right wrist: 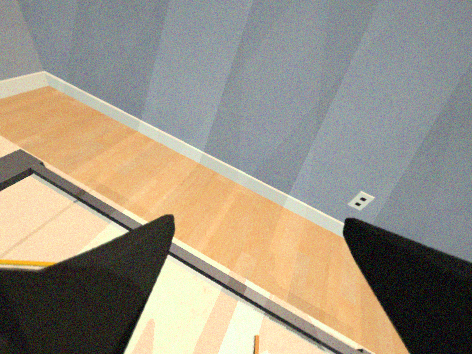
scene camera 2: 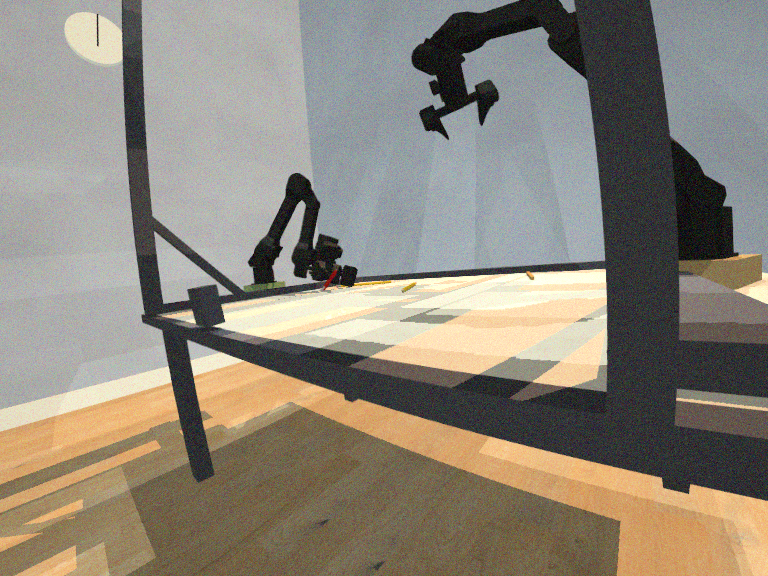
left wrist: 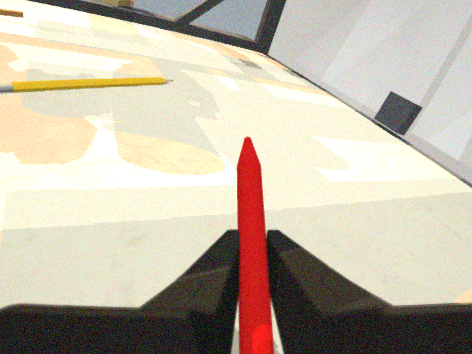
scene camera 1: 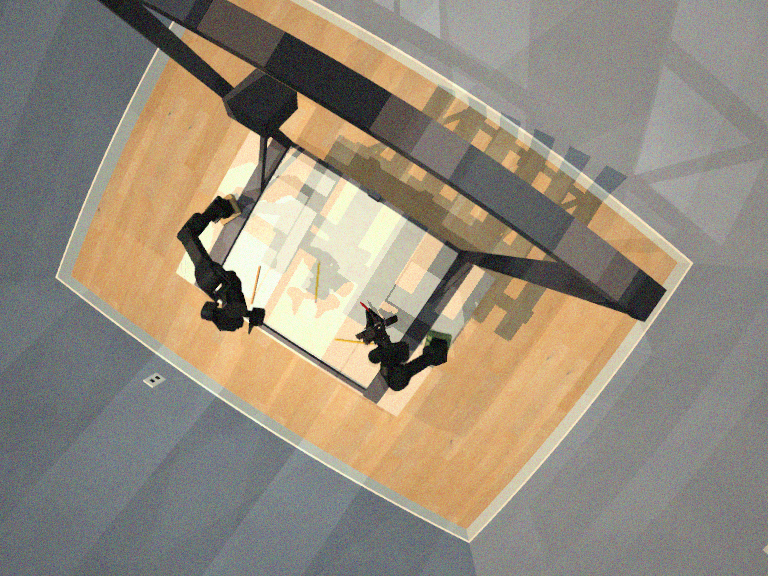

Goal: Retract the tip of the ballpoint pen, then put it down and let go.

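Where they show: left gripper, between the fingertips: (scene camera 2: 331, 277) (left wrist: 252, 241) (scene camera 1: 367, 308); right gripper, between the fingertips: (right wrist: 258, 224) (scene camera 2: 464, 131) (scene camera 1: 235, 332); left arm's base, origin of its link: (scene camera 2: 264, 283) (scene camera 1: 437, 345); right arm's base, origin of its link: (scene camera 2: 699, 258) (scene camera 1: 225, 209).
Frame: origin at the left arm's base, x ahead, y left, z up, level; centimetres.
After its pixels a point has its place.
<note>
My left gripper (scene camera 1: 370, 311) @[x 32.2, y -9.0, z 0.0 cm] (left wrist: 252, 241) @[x 32.2, y -9.0, z 0.0 cm] is shut on the red ballpoint pen (scene camera 1: 364, 305) @[x 33.6, y -10.5, z 1.3 cm] (scene camera 2: 330, 279) @[x 31.9, y -9.2, z -0.4 cm] (left wrist: 250, 195) @[x 33.3, y -9.6, z 1.2 cm]. In scene camera 2 the pen slants, its lower end close to the table top; whether it touches cannot be told. In the left wrist view its cone end points away from the fingers, and no pale writing tip shows beyond the red cone. A small red bump shows on the pen at the bottom of that view. My right gripper (scene camera 2: 464, 130) @[x 70.9, y 0.2, z 35.2 cm] (right wrist: 258, 224) @[x 70.9, y 0.2, z 35.2 cm] is open and empty, high above the table.
A yellow pencil (scene camera 1: 317, 282) @[x 55.6, y -14.8, z -3.3 cm] (scene camera 2: 408, 287) @[x 56.4, y -18.4, z -3.4 cm] (left wrist: 90, 84) @[x 55.3, y -14.1, z -3.4 cm] lies mid-table. Another yellow pencil (scene camera 1: 349, 340) @[x 37.2, y 7.3, z -3.4 cm] (scene camera 2: 375, 283) @[x 38.6, y 7.4, z -3.6 cm] (right wrist: 25, 262) @[x 38.3, y 7.7, z -3.1 cm] lies beside the left gripper. An orange pencil (scene camera 1: 255, 285) @[x 82.8, y -7.5, z -3.2 cm] (scene camera 2: 529, 275) @[x 82.5, y -10.0, z -3.3 cm] (right wrist: 256, 345) @[x 83.2, y -0.4, z -3.2 cm] lies near the right arm. Dark frame posts and rails bound the table.
</note>
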